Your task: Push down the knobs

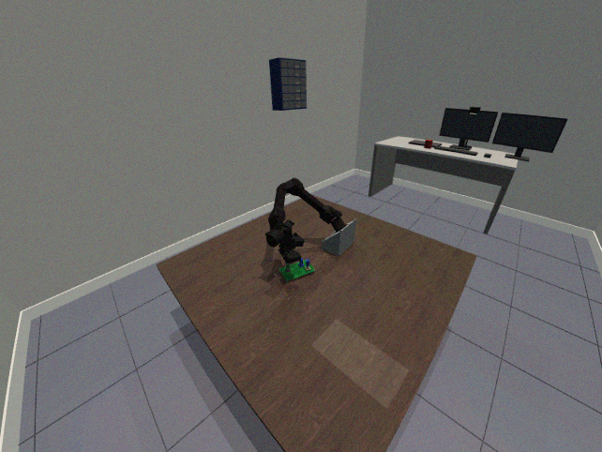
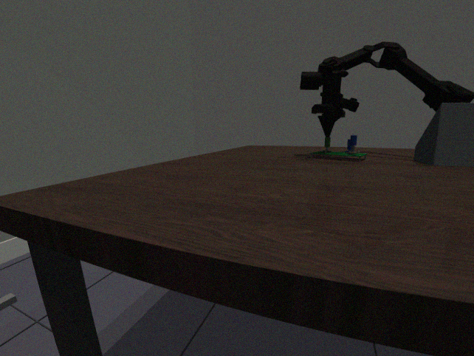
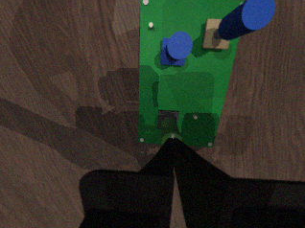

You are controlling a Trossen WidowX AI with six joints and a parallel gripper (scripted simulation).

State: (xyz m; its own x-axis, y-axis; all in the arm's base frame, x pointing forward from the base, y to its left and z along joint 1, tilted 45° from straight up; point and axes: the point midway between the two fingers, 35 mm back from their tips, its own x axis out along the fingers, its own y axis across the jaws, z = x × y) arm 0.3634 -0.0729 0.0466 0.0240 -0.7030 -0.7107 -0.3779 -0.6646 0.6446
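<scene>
Now: the green knob 1 cm below my gripper tip. The rest, counted from my gripper tip: blue knob 7 cm behind, 3 cm to the left, 2 cm below.
</scene>
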